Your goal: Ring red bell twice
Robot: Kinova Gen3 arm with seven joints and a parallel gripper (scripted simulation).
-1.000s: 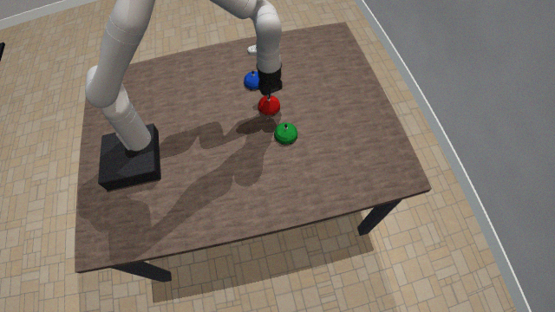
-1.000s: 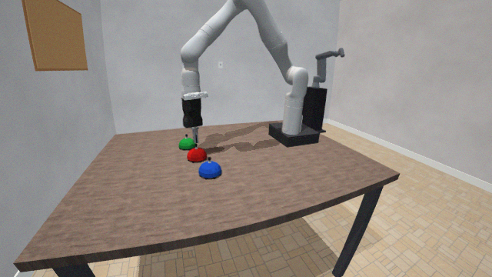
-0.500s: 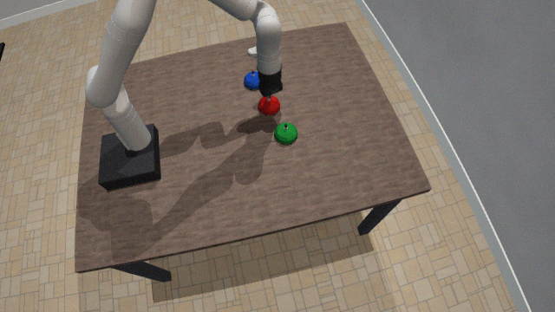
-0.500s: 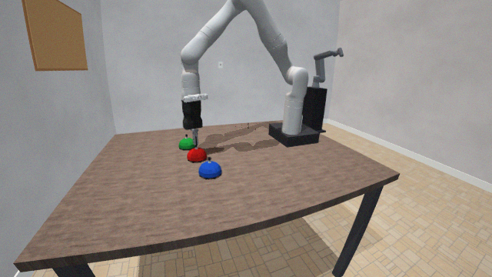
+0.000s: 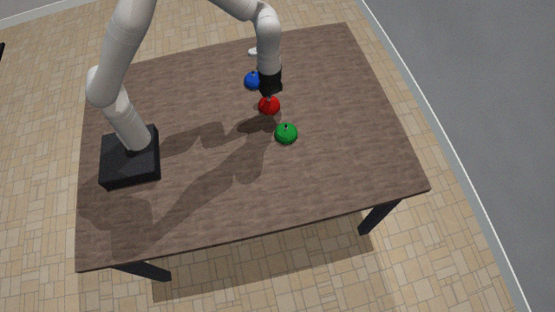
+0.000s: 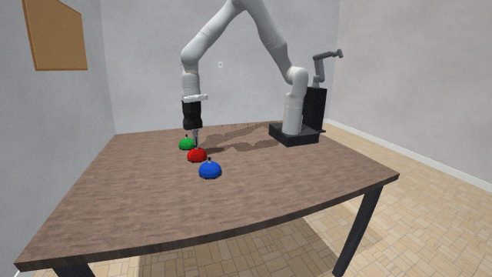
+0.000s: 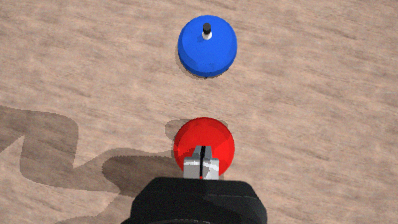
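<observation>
The red bell lies 40 mm below my hand. Also, from my hand: green bell: 140 mm to the right, 40 mm below, 20 mm ahead; blue bell: 140 mm to the left, 40 mm below, 20 mm behind.
</observation>
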